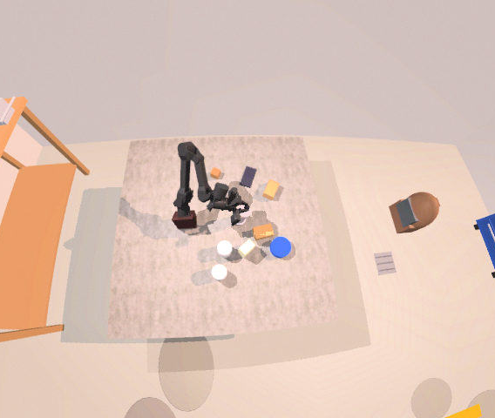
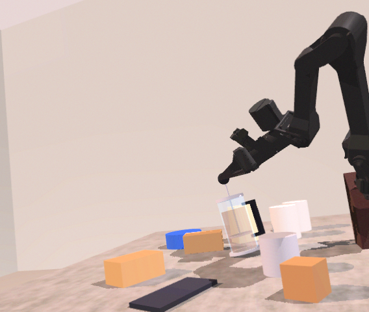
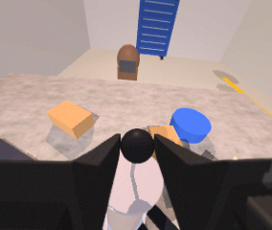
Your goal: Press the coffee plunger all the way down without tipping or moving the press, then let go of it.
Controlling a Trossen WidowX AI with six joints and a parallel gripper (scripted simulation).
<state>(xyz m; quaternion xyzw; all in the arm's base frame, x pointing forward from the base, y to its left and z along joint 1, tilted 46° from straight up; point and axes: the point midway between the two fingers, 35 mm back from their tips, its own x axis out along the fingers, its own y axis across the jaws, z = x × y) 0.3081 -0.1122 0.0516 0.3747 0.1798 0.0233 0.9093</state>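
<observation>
Now: the coffee press 10 cm below my gripper tip and 4 cm behind it. Round my gripper tip: blue disc 21 cm to the right, 18 cm below, 17 cm ahead; then grey cylinder 20 cm to the left, 16 cm below, 11 cm behind; then cream block 19 cm to the right, 14 cm below, 4 cm behind.
</observation>
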